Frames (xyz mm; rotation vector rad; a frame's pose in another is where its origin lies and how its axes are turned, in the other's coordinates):
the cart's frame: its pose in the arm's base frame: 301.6 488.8 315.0 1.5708 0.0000 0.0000
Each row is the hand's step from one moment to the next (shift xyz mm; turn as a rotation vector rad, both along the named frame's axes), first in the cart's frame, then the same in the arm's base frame.
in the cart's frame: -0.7 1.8 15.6 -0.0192 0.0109 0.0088
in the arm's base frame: -0.7 -15.6 1.8 -0.0192 -0.0088 0.0109
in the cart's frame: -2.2 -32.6 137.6 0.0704 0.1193 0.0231
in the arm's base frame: -2.2 -137.6 -32.6 0.0704 -0.0231 0.1193
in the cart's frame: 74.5 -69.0 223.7 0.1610 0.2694 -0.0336
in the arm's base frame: 74.5 -223.7 -69.0 0.1610 0.0336 0.2694
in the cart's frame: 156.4 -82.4 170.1 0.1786 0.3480 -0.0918
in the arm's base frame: 156.4 -170.1 -82.4 0.1786 0.0918 0.3480
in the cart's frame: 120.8 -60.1 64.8 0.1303 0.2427 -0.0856
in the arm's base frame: 120.8 -64.8 -60.1 0.1303 0.0856 0.2427
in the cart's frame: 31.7 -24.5 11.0 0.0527 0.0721 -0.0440
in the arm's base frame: 31.7 -11.0 -24.5 0.0527 0.0440 0.0721
